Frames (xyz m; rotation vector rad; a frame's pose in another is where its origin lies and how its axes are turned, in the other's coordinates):
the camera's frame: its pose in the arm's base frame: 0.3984 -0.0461 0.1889 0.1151 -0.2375 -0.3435
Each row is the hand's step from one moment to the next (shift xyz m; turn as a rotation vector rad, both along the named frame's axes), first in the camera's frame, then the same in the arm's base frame.
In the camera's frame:
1: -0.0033 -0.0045 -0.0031 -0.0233 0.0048 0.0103
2: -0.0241 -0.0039 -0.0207 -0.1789 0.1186 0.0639
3: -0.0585 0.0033 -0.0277 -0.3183 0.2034 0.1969
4: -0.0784 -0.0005 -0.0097 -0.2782 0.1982 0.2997
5: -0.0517 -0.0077 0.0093 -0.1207 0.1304 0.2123
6: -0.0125 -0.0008 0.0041 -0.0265 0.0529 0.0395
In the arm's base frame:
1: -0.0037 -0.0028 -0.0044 -0.0223 0.0118 0.0058
2: -0.0181 0.0062 -0.0257 -0.1416 0.1683 0.0420
3: -0.0455 0.0253 -0.0386 -0.2752 0.2864 0.1539
4: -0.0694 0.0274 -0.0260 -0.2658 0.2603 0.2609
5: -0.0520 0.0100 -0.0031 -0.1217 0.1486 0.1994
6: -0.0127 0.0033 0.0012 -0.0172 0.0558 0.0406

